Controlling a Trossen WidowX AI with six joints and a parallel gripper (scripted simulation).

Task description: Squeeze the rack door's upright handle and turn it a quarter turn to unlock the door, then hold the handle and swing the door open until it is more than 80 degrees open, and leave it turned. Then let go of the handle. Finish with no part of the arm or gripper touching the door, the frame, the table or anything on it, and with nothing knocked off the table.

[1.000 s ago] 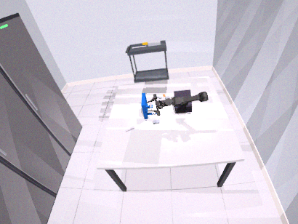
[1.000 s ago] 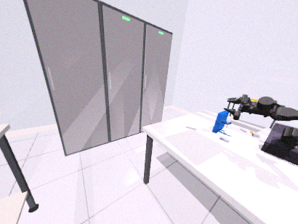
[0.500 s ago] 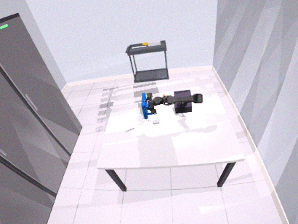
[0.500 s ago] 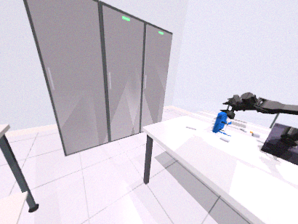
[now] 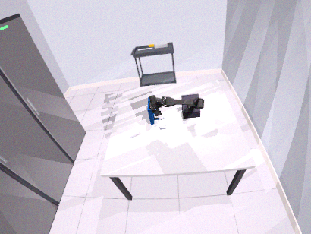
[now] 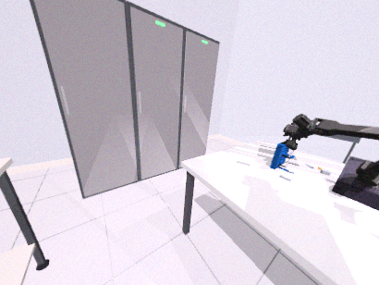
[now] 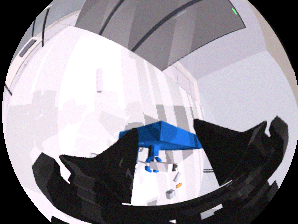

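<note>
The handle bar lies 13 cm below my gripper tip, 9 cm to the right of it and 6 cm behind it.
</note>
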